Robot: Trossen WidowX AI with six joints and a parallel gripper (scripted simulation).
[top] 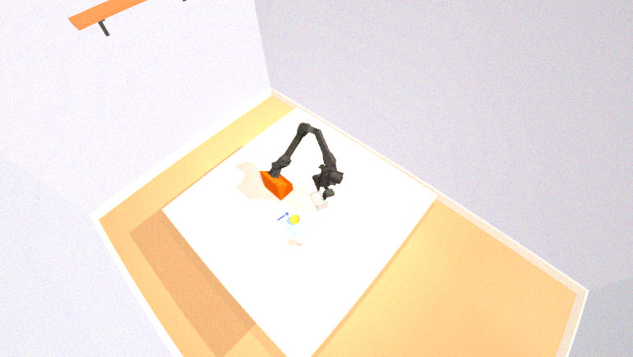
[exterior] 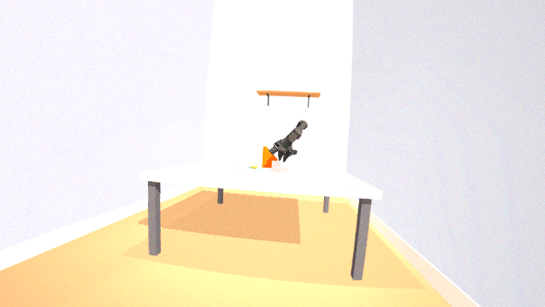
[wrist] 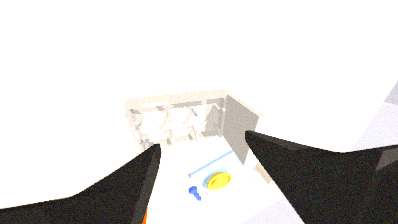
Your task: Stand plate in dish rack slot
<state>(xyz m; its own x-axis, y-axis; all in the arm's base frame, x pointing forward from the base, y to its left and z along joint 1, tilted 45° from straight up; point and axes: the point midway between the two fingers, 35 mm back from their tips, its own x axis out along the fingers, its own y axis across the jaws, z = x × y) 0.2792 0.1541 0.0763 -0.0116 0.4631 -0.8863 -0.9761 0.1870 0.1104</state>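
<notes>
My gripper tip is 1 cm past the dish rack, 1 cm to the left of it and 5 cm above it. The rest, counted from my gripper tip: blue utensil (7 cm behind, 25 cm to the right, 7 cm below); yellow plate (21 cm to the right, 6 cm below).
</notes>
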